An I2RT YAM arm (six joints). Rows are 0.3 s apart.
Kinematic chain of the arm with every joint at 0, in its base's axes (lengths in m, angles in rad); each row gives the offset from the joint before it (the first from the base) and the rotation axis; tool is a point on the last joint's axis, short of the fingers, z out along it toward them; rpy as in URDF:
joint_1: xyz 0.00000 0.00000 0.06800 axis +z
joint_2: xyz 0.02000 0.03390 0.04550 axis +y
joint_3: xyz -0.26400 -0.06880 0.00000 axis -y
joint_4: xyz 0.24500 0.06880 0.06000 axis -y
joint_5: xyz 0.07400 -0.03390 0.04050 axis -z
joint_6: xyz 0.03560 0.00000 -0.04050 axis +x
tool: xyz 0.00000 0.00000 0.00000 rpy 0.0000 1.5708 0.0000
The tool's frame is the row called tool.
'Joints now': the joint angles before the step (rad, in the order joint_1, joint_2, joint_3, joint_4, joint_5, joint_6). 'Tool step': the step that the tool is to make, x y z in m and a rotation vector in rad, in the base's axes. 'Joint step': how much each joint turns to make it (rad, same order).
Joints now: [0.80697 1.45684 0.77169 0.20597 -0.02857 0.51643]
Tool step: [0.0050 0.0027 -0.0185 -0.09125 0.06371 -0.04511]
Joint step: [-0.00018 0.06198 0.01988 -0.06785 0.04736 0.00814]
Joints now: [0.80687 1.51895 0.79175 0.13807 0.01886 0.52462]
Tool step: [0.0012 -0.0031 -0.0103 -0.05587 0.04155 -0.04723]
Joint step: [-0.00505 0.02077 0.00111 -0.05010 0.03938 0.01750]
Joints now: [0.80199 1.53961 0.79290 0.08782 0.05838 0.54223]
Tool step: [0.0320 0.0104 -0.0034 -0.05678 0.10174 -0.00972]
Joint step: [-0.05037 0.13050 0.16239 -0.14418 -0.05084 -0.00334]
